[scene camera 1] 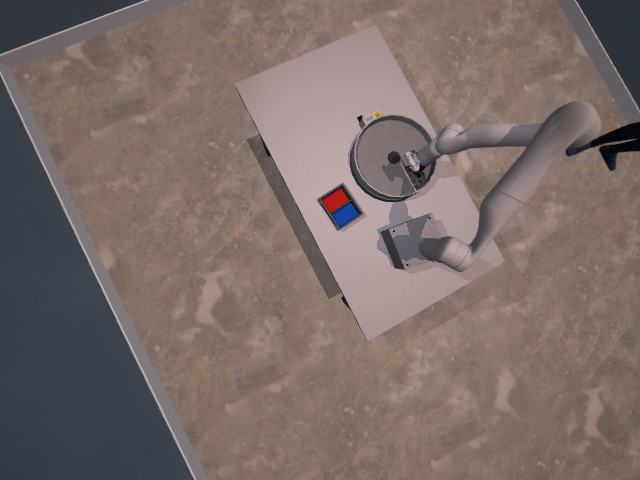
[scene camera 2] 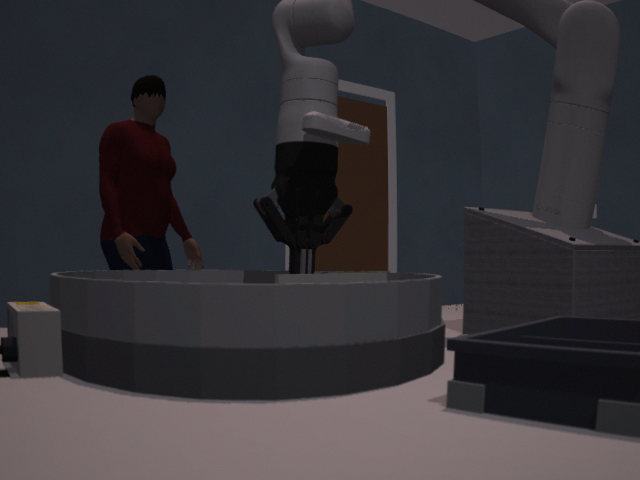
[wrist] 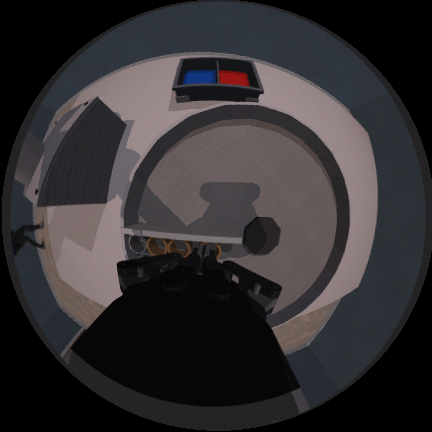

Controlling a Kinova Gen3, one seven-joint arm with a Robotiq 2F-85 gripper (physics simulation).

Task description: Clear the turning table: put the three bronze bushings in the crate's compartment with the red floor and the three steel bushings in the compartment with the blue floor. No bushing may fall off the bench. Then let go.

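Seen in the pictures: gripper, fingertip midpoint: (scene camera 1: 407,169) (wrist: 203,251); arm's base at its link origin: (scene camera 1: 429,248) (scene camera 2: 560,221).
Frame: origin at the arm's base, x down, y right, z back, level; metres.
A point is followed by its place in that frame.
The turning table (scene camera 1: 376,139) @(z -0.586, x 0.105, y 0.072 m) (scene camera 2: 248,310) @(z -0.559, x 0.090, y -0.079 m) (wrist: 290,165) @(z -0.509, x 0.105, y -0.017 m) has a raised rim. In the wrist view, one steel bushing (wrist: 130,247) @(z -0.264, x 0.080, y 0.137 m) and two bronze bushings, a left one (wrist: 148,246) @(z -0.294, x 0.081, y 0.131 m) and a right one (wrist: 189,249) @(z -0.354, x 0.080, y 0.128 m), lie in a row along a straight bar (wrist: 185,234) @(z -0.349, x 0.071, y 0.105 m). Part of another bronze bushing (wrist: 219,250) @(z -0.394, x 0.080, y 0.126 m) shows beside the fingertips. Other bushings cannot be made out. My gripper (scene camera 2: 301,268) @(z -0.373, x 0.080, y 0.129 m) (wrist: 203,251) @(z -0.373, x 0.080, y 0.129 m) is shut and empty, pointing down behind the bar, fingertips partly below the rim in scene camera 2. The crate (scene camera 2: 537,374) @(z -0.450, x 0.126, y -0.256 m) (wrist: 218,92) @(z -0.370, x 0.133, y -0.178 m) shows bare red (scene camera 1: 336,199) @(z -0.407, x 0.152, y -0.243 m) and blue (scene camera 1: 345,214) @(z -0.318, x 0.152, y -0.236 m) floors.
A dark post (scene camera 1: 393,157) @(z -0.464, x 0.097, y 0.103 m) (wrist: 262,235) @(z -0.462, x 0.097, y 0.106 m) stands at the turning table's middle. The arm's base block (scene camera 1: 413,240) @(z -0.062, x 0.015, y -0.044 m) (scene camera 2: 516,279) @(z -0.149, x 0.080, y -0.021 m) (wrist: 85,160) @(z -0.147, x 0.076, y 0.002 m) stands beside the crate. A small control box (scene camera 1: 370,118) @(z -0.695, x 0.100, y 0.093 m) (scene camera 2: 38,338) @(z -0.697, x 0.124, y 0.055 m) touches or nearly touches the rim. A person (scene camera 2: 139,180) stands behind the bench.
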